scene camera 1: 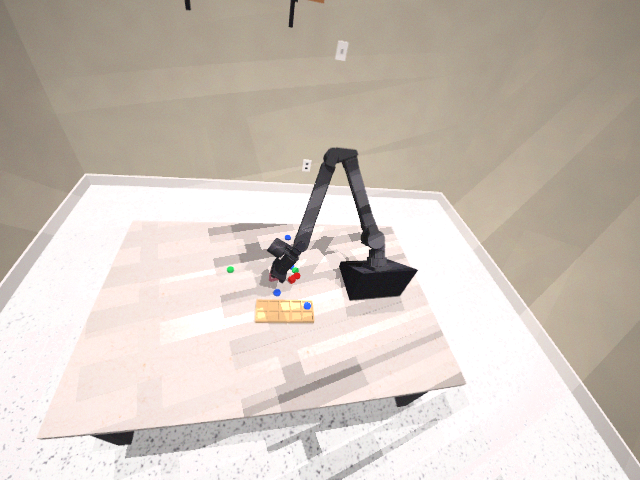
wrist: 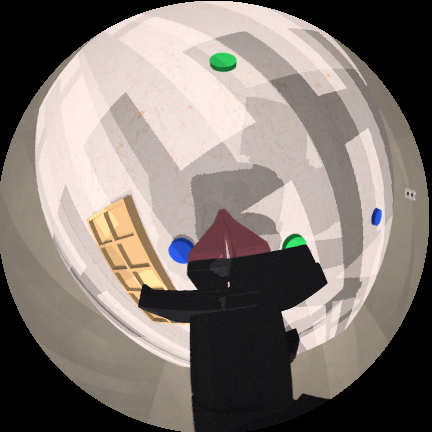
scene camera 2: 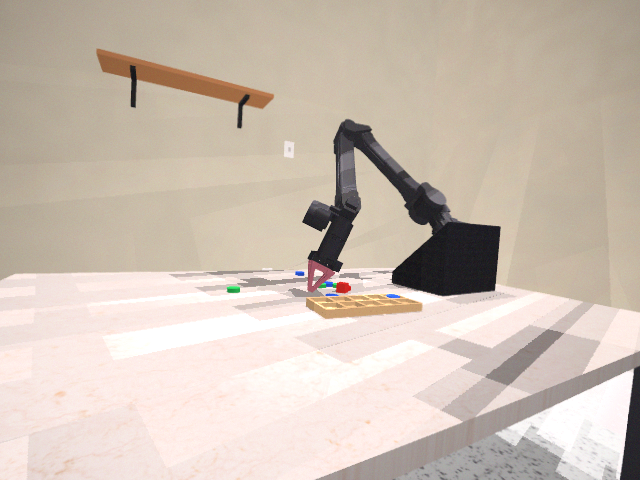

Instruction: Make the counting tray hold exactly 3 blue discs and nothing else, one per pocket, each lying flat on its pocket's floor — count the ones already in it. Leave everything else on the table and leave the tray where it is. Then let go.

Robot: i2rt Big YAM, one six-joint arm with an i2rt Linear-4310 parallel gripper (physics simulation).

Scene:
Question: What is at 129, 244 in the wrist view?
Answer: A wooden counting tray.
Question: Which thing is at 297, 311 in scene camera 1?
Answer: A wooden counting tray.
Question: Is the gripper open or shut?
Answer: Shut.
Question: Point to a wooden counting tray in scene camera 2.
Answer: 328, 307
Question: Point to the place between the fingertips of the gripper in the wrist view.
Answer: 222, 213

